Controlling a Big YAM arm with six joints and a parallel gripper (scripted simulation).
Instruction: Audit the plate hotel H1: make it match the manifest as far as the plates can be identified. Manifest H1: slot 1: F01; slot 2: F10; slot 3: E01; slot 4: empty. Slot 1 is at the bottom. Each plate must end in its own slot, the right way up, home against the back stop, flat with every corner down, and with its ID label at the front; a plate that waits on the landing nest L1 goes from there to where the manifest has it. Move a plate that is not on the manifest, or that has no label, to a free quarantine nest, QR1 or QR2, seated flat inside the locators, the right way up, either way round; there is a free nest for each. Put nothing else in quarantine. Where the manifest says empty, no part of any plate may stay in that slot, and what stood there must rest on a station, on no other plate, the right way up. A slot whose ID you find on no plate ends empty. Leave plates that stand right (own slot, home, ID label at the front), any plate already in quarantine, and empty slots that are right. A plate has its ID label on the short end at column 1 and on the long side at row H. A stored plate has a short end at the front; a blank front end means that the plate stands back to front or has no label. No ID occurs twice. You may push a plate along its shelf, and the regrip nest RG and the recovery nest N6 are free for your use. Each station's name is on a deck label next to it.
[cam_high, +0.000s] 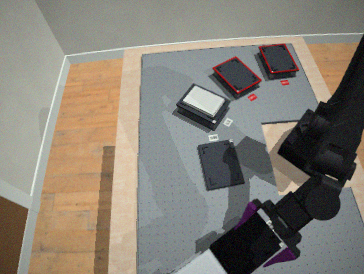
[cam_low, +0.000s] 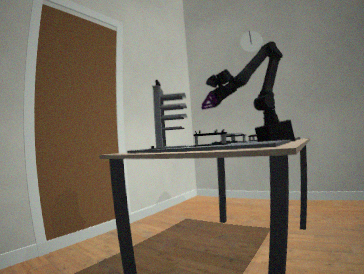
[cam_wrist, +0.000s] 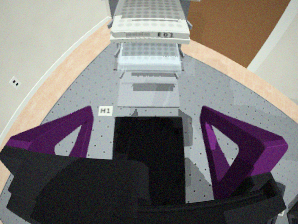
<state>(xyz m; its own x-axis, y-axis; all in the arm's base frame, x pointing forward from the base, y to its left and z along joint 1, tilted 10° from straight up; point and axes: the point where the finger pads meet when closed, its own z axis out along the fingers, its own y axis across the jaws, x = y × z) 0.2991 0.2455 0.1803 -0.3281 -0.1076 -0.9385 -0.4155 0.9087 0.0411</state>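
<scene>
Now: the black nest 20 mm behind my hand, 10 mm to the right of it and 150 mm below it. Also, from my hand: pale plate: 140 mm ahead, 60 mm to the left, 60 mm above; then plate hotel: 210 mm ahead, 90 mm to the left, 50 mm below; then H1 deck label: 50 mm ahead, 130 mm to the left, 200 mm below.
</scene>
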